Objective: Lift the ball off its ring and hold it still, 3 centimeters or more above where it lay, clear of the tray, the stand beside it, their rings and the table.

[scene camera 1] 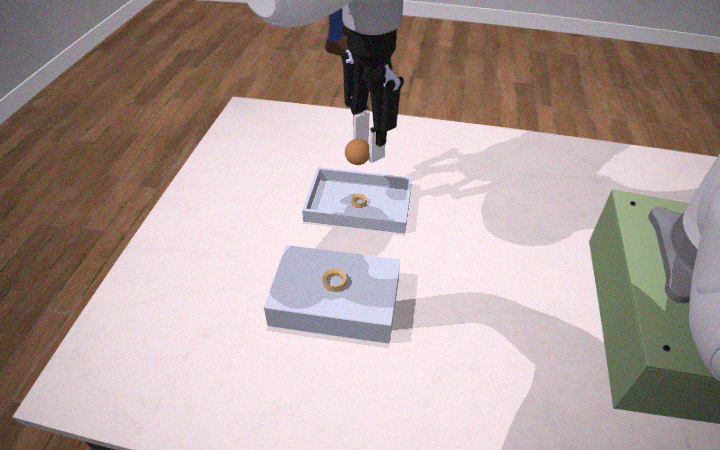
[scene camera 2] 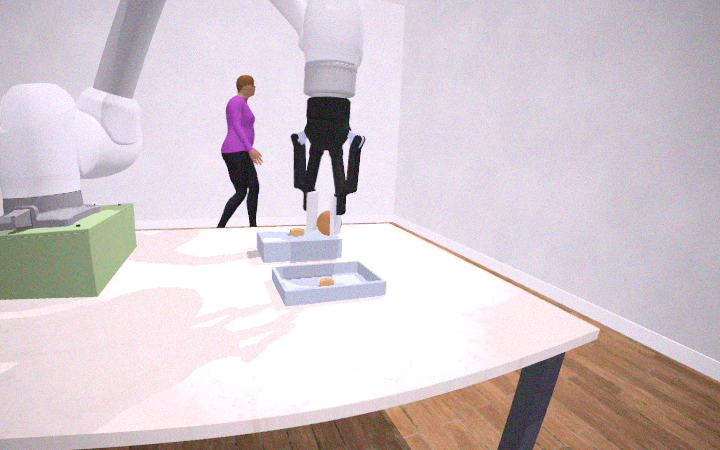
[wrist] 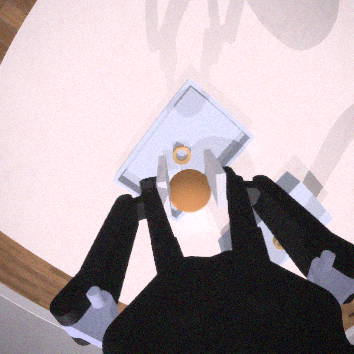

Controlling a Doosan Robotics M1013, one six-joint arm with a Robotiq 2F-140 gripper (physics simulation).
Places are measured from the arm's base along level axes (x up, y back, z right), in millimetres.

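Pixels of known places: gripper, between the fingertips: (scene camera 1: 368,152) (scene camera 2: 323,232) (wrist: 185,164); arm's base, origin of its link: (scene camera 2: 47,220).
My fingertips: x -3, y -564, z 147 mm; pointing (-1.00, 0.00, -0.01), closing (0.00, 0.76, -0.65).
Note:
For each thing: its top centre in the pictures, then the offset to it from my fingertips. "*": a spot on its surface instead. Level surfaces: height alone.
- orange ball, centre of its top: (wrist: 191,200) (scene camera 1: 357,141) (scene camera 2: 329,210) dy -16, dx +36, dz -19 mm
- light blue tray, centre of its top: (wrist: 182,158) (scene camera 1: 359,193) (scene camera 2: 326,273) dy -14, dx -85, dz -16 mm
- tray's small ring, a spot on its surface: (wrist: 182,162) (scene camera 1: 354,201) (scene camera 2: 329,279) * dy -21, dx -100, dz -25 mm
- light blue block with an empty ring, centre of its top: (scene camera 1: 334,277) (wrist: 283,241) (scene camera 2: 297,229) dy +1, dx -54, dz -251 mm
- pale table, height of its surface: dx -113 mm
The orange ball (scene camera 1: 356,151) (scene camera 2: 323,222) (wrist: 190,191) is held in the air between the pale finger pads of my gripper (scene camera 1: 367,139) (scene camera 2: 323,214) (wrist: 185,164), which is shut on it. The light blue tray (scene camera 1: 353,221) (scene camera 2: 337,294) (wrist: 205,120) lies below, with a gap under the ball. The tray's small ring (scene camera 1: 359,205) (scene camera 2: 326,282) (wrist: 182,162) is empty on its floor. The stand (scene camera 1: 329,326) (scene camera 2: 302,249) (wrist: 310,202) is a light blue block with an empty ring (scene camera 1: 335,289) (scene camera 2: 296,232) on top. The ball touches neither ring.
The pale table (scene camera 1: 185,344) (scene camera 2: 477,318) (wrist: 75,100) bears the tray and stand. The arm's green base block (scene camera 1: 621,318) (scene camera 2: 47,265) stands at the right in scene camera 1. A person in purple (scene camera 2: 238,124) stands beyond the table in scene camera 2.

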